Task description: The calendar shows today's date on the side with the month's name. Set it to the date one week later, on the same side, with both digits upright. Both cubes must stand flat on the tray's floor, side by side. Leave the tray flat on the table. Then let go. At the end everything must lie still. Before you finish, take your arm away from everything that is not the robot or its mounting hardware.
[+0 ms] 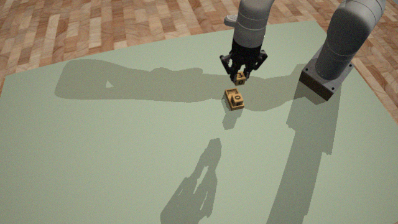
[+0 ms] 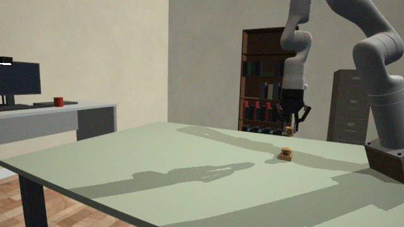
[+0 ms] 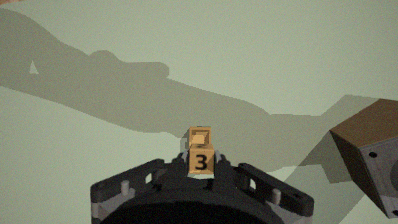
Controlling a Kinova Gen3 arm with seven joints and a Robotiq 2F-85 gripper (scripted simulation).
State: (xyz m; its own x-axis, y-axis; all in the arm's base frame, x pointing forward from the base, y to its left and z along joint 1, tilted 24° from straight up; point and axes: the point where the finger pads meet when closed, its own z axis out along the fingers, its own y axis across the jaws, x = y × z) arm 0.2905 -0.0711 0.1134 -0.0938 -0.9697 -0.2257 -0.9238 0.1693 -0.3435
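Now: hand 10 cm above the wooden tray and 1 cm to the right of it. The rest, counted from my hand: cube (1 cm below).
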